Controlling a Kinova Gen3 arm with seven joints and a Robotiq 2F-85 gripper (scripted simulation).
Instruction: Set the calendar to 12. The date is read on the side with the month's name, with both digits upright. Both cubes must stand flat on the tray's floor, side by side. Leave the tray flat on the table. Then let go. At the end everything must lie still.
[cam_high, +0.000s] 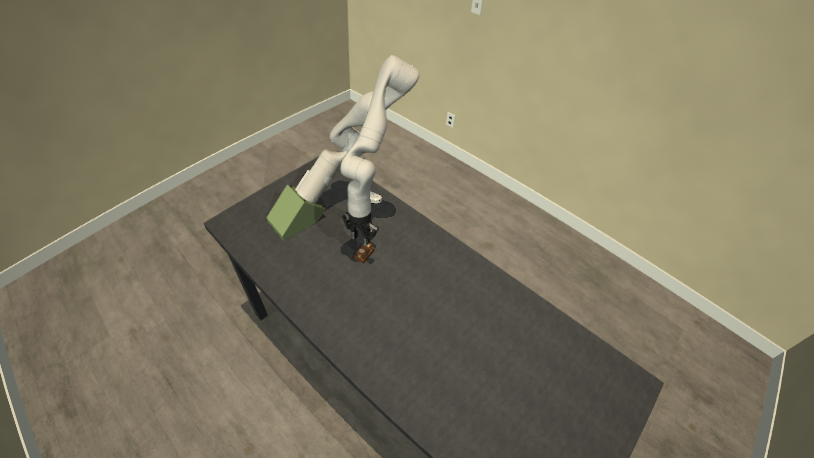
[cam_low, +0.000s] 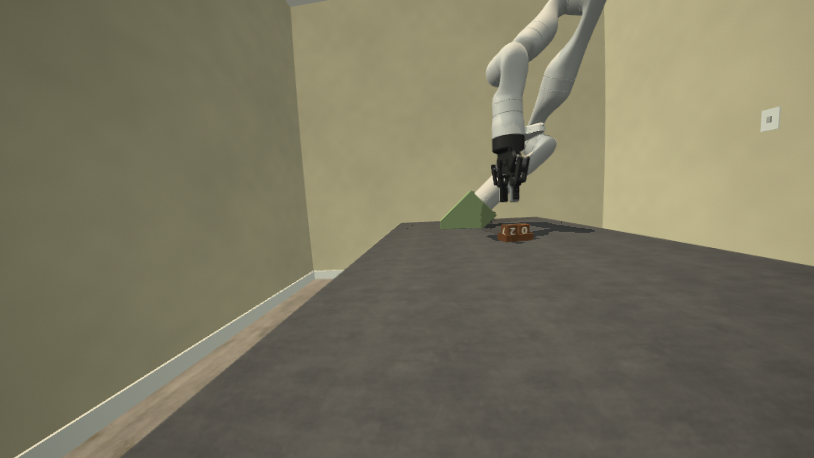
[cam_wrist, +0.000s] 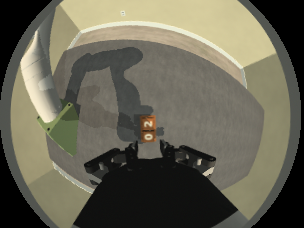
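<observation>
My hand is 110 mm above the brown calendar tray and 20 mm to the right of it.
</observation>
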